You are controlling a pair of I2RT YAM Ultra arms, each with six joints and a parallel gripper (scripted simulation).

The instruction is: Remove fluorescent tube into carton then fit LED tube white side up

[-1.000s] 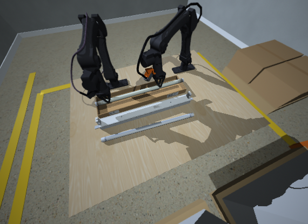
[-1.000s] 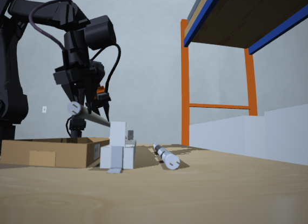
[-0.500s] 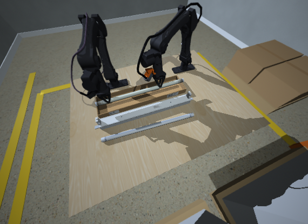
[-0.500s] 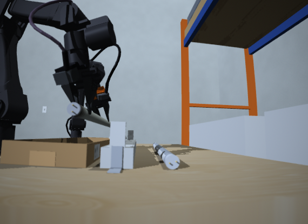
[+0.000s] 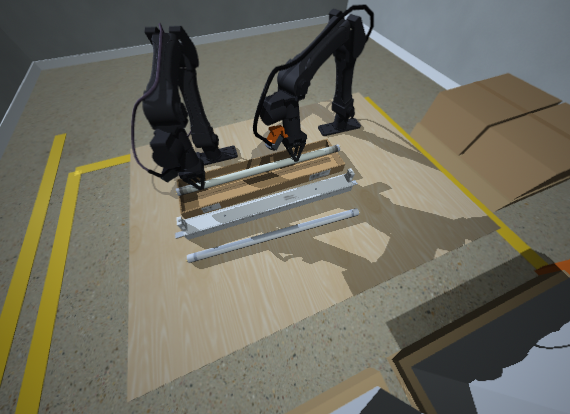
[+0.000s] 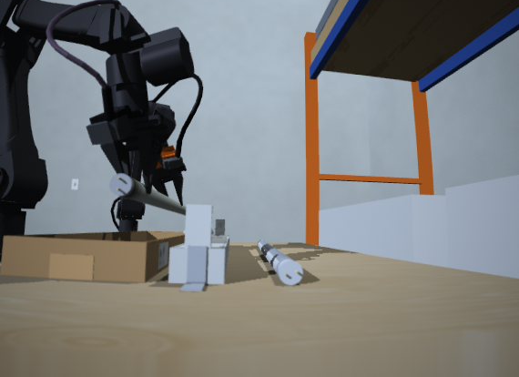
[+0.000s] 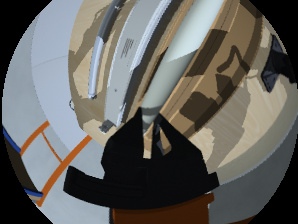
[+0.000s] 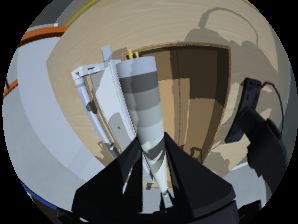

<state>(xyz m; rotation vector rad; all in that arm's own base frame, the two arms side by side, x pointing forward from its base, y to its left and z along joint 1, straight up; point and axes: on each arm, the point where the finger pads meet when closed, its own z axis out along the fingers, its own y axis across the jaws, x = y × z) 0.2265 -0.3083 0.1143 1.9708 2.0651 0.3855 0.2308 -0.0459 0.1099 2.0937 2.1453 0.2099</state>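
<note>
Right now the brown carton is 4 cm behind my left hand, 12 cm to the right of it and 9 cm below it. Round my left hand: white fixture 11 cm ahead, 12 cm to the right, 6 cm below; LED tube 22 cm ahead, 14 cm to the right, 10 cm below; old fluorescent tube 1 cm ahead, 12 cm to the right, 1 cm below.
</note>
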